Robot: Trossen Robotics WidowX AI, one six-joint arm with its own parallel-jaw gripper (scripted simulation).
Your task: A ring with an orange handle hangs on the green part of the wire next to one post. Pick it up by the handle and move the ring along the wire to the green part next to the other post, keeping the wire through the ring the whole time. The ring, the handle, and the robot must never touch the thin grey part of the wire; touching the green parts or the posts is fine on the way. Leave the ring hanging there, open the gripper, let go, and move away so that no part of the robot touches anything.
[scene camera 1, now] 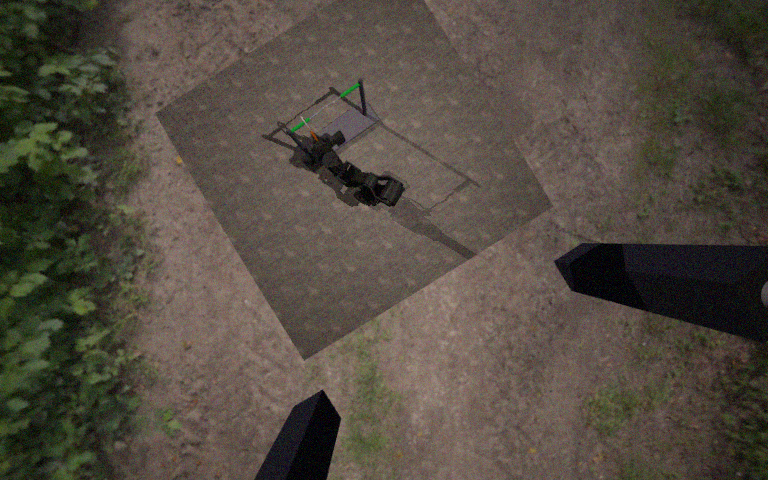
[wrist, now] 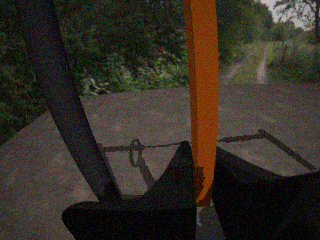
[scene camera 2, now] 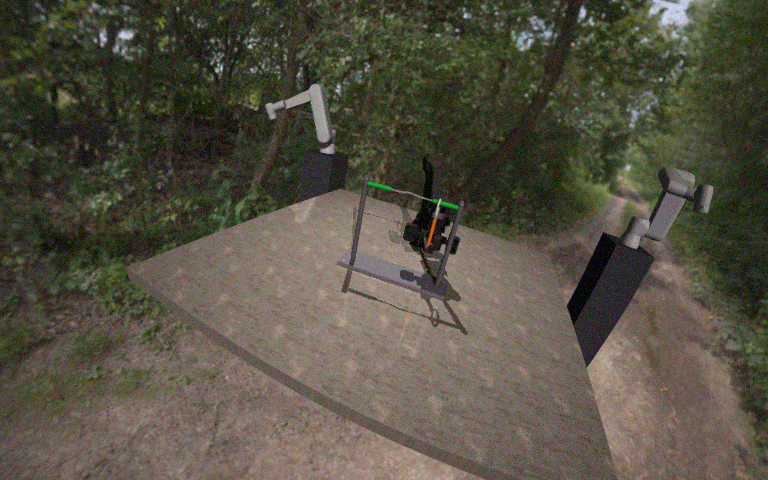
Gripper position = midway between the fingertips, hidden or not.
My gripper (scene camera 2: 426,250) carries a ring.
My gripper shows as well in the wrist view (wrist: 192,146).
